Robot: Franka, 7 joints.
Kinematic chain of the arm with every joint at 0, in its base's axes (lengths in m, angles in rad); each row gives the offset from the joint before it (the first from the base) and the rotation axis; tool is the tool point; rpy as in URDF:
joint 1: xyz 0 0 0.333 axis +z
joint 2: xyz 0 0 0 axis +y
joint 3: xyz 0 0 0.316 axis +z
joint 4: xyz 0.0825 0 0 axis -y
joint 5: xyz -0.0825 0 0.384 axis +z
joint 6: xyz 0 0 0 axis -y
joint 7: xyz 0.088 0 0 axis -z
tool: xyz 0 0 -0.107 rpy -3.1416 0 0
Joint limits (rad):
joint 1: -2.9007..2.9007
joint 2: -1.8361..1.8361
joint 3: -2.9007..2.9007
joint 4: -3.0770..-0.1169
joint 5: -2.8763..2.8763
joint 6: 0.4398..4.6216
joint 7: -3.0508..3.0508
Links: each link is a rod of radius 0.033 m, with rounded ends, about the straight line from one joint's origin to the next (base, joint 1, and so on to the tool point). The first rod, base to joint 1, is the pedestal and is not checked.
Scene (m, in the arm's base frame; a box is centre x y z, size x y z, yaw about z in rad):
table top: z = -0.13
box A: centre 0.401 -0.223 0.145 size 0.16 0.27 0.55 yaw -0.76
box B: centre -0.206 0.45 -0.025 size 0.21 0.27 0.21 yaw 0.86
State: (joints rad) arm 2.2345 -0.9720 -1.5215 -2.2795 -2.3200 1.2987 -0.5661
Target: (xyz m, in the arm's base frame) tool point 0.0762 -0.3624 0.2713
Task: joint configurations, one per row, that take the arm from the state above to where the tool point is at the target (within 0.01 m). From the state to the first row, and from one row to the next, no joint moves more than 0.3 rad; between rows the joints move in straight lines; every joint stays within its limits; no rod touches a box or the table.
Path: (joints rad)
1: 2.1225 -0.9517 -1.6520 -2.5453 -2.2144 1.0124 -0.5684
2: 2.0105 -0.9315 -1.7824 -2.8112 -2.1087 0.7261 -0.5706
3: 1.8985 -0.9112 -1.9129 -3.0770 -2.0031 0.4398 -0.5729
4: 1.7104 -0.6854 -2.0601 -2.9671 -1.9874 0.5761 -0.5706
5: 1.5223 -0.4596 -2.2073 -2.8573 -1.9717 0.7123 -0.5684
6: 1.3342 -0.2338 -2.3545 -2.7474 -1.9560 0.8486 -0.5661

